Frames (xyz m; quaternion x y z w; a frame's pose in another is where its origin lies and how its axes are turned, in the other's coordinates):
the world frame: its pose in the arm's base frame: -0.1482 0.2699 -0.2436 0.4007 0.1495 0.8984 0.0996
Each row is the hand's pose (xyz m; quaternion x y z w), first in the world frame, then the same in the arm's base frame.
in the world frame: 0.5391 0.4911 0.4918 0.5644 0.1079 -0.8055 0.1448
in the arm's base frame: -0.1638 0.0644 0.6115 -0.1031 0.8622 0.0087 0.4958
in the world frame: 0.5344 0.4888 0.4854 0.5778 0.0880 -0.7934 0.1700
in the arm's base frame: -0.1653 0.0640 0.6034 -0.0720 0.8712 0.0226 0.4851
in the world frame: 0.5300 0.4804 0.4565 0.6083 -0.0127 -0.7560 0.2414
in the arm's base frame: -0.1836 0.0651 0.5791 0.0557 0.8843 0.0455 0.4614
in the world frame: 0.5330 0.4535 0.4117 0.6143 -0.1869 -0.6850 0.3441
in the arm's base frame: -0.2176 0.0827 0.5434 0.2646 0.8592 0.0742 0.4315
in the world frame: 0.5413 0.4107 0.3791 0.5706 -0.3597 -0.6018 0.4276
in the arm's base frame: -0.2450 0.1190 0.5135 0.4614 0.7819 0.0948 0.4084
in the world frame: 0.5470 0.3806 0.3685 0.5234 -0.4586 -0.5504 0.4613
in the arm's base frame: -0.2549 0.1469 0.5003 0.5667 0.7141 0.0976 0.3993
